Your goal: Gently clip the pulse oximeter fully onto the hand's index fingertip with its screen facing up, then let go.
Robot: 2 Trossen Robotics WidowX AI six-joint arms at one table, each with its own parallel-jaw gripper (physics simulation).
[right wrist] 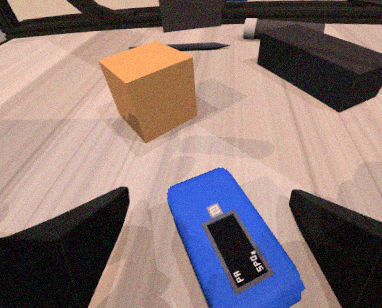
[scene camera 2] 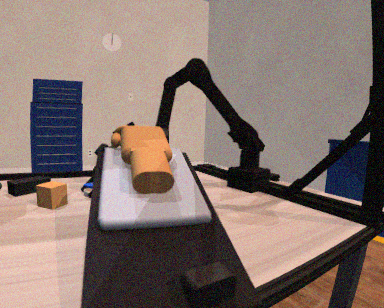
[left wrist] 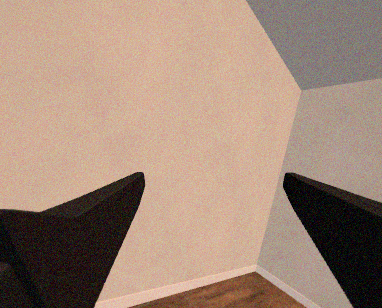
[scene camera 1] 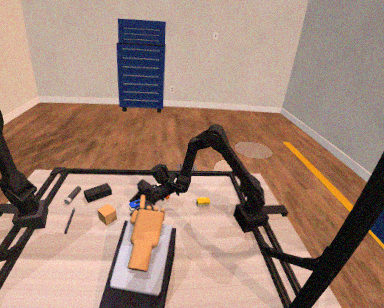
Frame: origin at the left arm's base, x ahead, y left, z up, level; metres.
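Seen in the pictures: left gripper, fingertip midpoint: (left wrist: 212, 178); right gripper, fingertip midpoint: (right wrist: 210, 196) (scene camera 2: 84, 193) (scene camera 1: 129, 208); left arm's base at its link origin: (scene camera 1: 29, 209); right arm's base at its link origin: (scene camera 2: 249, 168) (scene camera 1: 252, 210).
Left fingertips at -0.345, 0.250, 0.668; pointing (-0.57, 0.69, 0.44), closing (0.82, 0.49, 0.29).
Observation:
Offsets run from my left fingertips to a thing's top centre, as dx, dy, dz. "pt": to the spot under its first point.
The blue pulse oximeter @[+0.752, -0.279, -0.693] (scene camera 1: 133, 205) (scene camera 2: 88, 186) (right wrist: 237, 250) lies on the table, its dark screen facing up. My right gripper (right wrist: 210, 196) is open above it, with the oximeter showing low between the fingers and none of it gripped. In scene camera 2 this gripper is mostly hidden behind the hand and its stand. The tan hand @[pt +0.743, -0.545, -0.558] (scene camera 1: 147, 227) (scene camera 2: 147, 155) rests palm-down on a pale pad @[pt +0.646, -0.636, -0.643] (scene camera 1: 120, 280) (scene camera 2: 155, 215), its extended index finger (scene camera 1: 143, 200) bare and close to the right gripper. My left gripper (left wrist: 212, 178) is open and empty, facing a wall.
An orange cube @[+0.631, -0.310, -0.677] (scene camera 1: 107, 214) (scene camera 2: 52, 195) (right wrist: 155, 90) stands beyond the oximeter in the right wrist view. A black block @[+0.600, -0.154, -0.692] (scene camera 1: 97, 192) (right wrist: 320, 60), a grey cylinder @[+0.493, -0.138, -0.700] (scene camera 1: 73, 195) and a dark pen @[+0.488, -0.280, -0.718] (scene camera 1: 69, 221) (right wrist: 200, 46) lie farther off. A yellow block @[+1.034, -0.335, -0.695] (scene camera 1: 203, 201) lies right of the hand.

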